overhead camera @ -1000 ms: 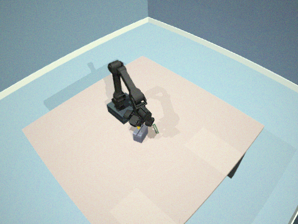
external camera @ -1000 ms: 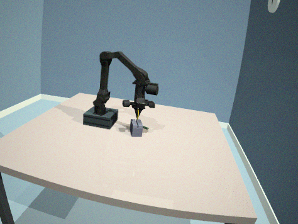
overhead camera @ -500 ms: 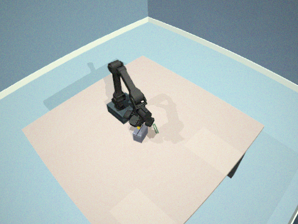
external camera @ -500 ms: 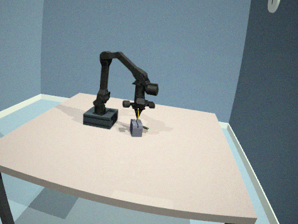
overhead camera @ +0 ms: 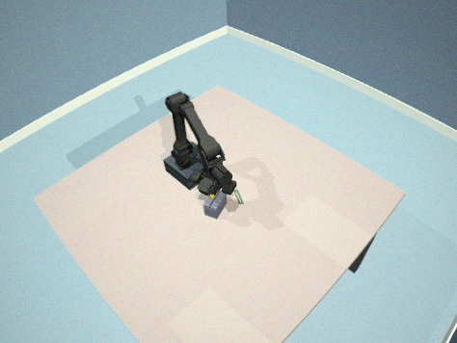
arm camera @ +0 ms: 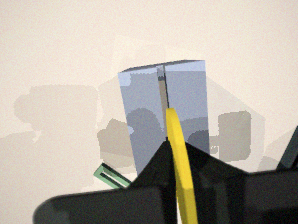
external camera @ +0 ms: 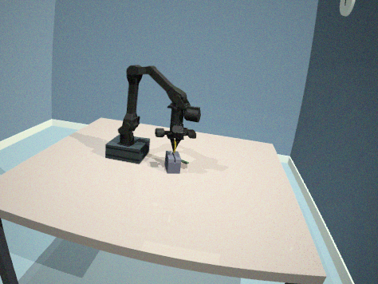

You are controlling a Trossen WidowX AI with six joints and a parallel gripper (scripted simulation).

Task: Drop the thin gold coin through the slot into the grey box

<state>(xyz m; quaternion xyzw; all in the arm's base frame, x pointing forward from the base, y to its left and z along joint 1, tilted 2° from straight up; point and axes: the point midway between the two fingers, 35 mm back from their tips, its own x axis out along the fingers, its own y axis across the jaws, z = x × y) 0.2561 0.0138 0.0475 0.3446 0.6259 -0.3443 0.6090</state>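
Now: the gold coin 20 mm above my gripper tip.
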